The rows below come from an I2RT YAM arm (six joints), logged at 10 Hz.
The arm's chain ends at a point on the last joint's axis. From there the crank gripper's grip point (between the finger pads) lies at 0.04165 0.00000 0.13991 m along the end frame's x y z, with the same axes.
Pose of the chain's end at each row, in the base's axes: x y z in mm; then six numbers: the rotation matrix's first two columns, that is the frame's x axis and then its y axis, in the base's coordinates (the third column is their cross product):
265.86 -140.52 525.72 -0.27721 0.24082 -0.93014 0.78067 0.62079 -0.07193
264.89 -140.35 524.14 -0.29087 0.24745 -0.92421 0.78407 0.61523 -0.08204
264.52 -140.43 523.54 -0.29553 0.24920 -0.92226 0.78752 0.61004 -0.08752
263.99 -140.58 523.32 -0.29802 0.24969 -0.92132 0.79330 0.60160 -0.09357
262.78 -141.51 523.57 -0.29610 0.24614 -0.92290 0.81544 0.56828 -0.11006
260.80 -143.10 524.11 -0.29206 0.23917 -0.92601 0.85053 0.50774 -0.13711
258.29 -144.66 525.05 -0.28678 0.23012 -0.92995 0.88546 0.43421 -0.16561
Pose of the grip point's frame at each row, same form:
332.68 -234.87 436.60 -0.27721 0.24082 -0.93014 0.78067 0.62079 -0.07193
329.49 -234.77 433.46 -0.29087 0.24745 -0.92421 0.78407 0.61523 -0.08204
327.88 -235.29 432.45 -0.29553 0.24920 -0.92226 0.78752 0.61004 -0.08752
325.86 -236.34 432.15 -0.29802 0.24969 -0.92132 0.79330 0.60160 -0.09357
320.04 -241.11 433.51 -0.29610 0.24614 -0.92290 0.81544 0.56828 -0.11006
309.83 -248.93 436.33 -0.29206 0.23917 -0.92601 0.85053 0.50774 -0.13711
297.51 -256.93 440.39 -0.28678 0.23012 -0.92995 0.88546 0.43421 -0.16561

